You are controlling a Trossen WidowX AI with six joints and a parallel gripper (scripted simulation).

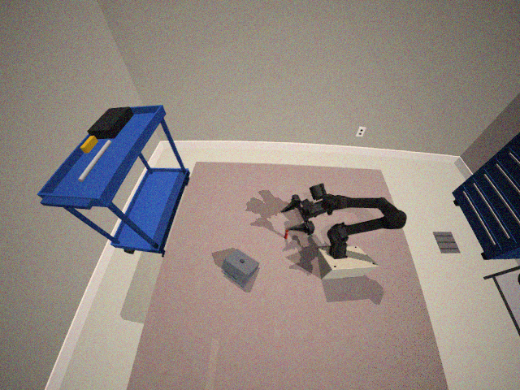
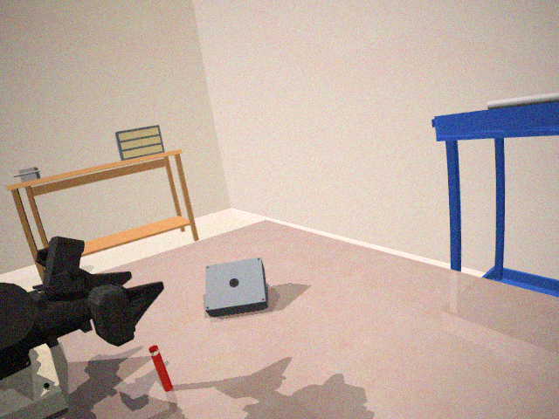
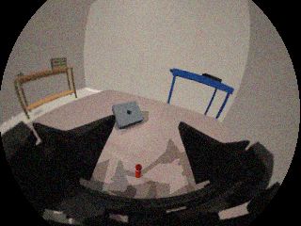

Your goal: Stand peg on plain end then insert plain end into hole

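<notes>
Now: gripper tip 130 mm above the red peg and 20 mm past it. From my gripper tip the other things lie so: sloped grey panel 210 mm ahead, 150 mm below, 140 mm to the left.
</notes>
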